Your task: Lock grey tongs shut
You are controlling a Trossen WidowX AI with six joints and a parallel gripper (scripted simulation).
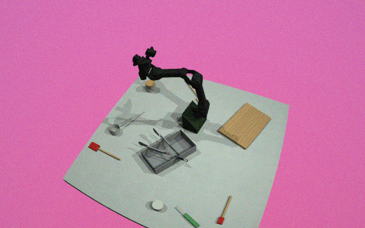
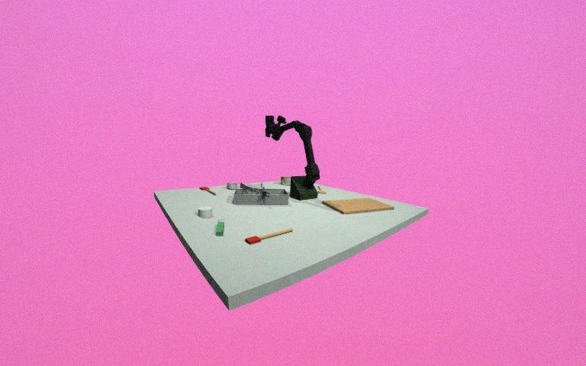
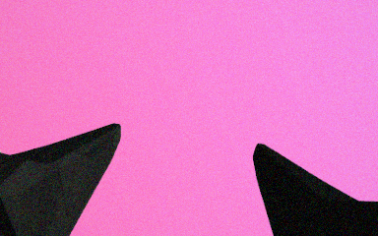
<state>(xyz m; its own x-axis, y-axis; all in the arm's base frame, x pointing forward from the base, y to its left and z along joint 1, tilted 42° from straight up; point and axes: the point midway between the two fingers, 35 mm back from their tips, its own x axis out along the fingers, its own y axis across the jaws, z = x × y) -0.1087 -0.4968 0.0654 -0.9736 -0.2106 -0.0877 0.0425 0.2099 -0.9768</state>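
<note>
Now: the roasting tin 400 mm ahead of my gripper tip, 260 mm to the left of it and 450 mm below it. The rest, counted from my gripper tip: red spatula 540 mm ahead, 200 mm to the right, 470 mm below; then white puck 780 mm ahead, 340 mm to the left, 460 mm below; then wooden board 10 mm ahead, 680 mm to the left, 470 mm below.
</note>
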